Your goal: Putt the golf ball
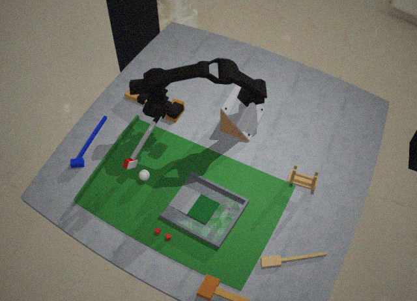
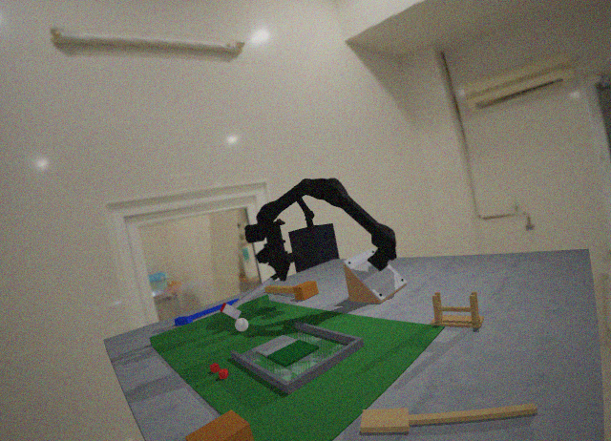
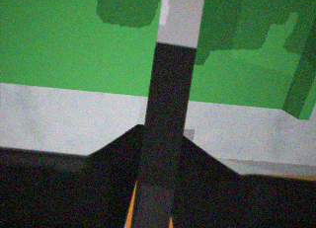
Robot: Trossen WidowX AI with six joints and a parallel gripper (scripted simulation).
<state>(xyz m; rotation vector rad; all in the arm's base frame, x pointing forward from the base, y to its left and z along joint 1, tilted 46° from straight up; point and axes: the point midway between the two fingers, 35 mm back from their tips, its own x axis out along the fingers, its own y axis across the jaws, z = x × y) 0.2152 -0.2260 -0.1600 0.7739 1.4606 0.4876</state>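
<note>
The red putter is 12 cm ahead of my gripper tip and 2 cm to the right of it. Also, from my gripper tip: white golf ball (23 cm ahead, 7 cm below, 2 cm to the left); blue putter (29 cm to the right, 17 cm ahead, 8 cm below); wooden stand (60 cm to the left, 6 cm below, 3 cm ahead).
</note>
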